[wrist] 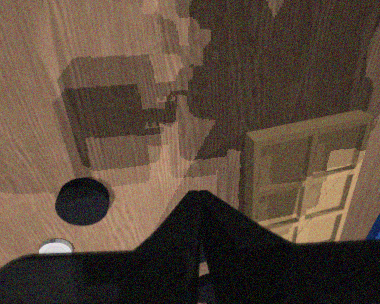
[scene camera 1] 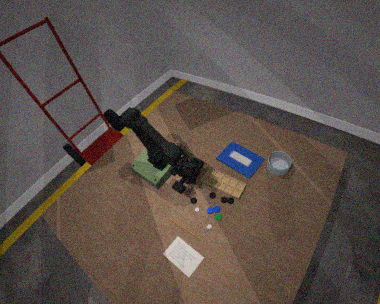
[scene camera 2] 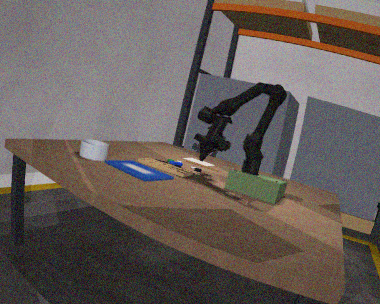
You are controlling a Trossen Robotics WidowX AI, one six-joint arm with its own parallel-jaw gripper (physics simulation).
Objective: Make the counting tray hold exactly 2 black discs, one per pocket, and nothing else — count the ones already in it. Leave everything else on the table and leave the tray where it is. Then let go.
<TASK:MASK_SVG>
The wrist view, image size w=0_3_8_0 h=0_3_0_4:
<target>my gripper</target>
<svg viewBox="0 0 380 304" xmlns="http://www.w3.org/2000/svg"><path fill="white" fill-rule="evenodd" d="M380 239L292 243L256 223L210 191L190 190L162 224L134 250L38 253L21 256L10 261L0 268L0 304L198 304L201 241L217 304L380 304Z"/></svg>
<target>tan counting tray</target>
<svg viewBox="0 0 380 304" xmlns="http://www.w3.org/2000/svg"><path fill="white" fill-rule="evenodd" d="M375 116L362 110L355 110L246 132L245 215L292 243L339 241Z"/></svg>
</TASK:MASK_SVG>
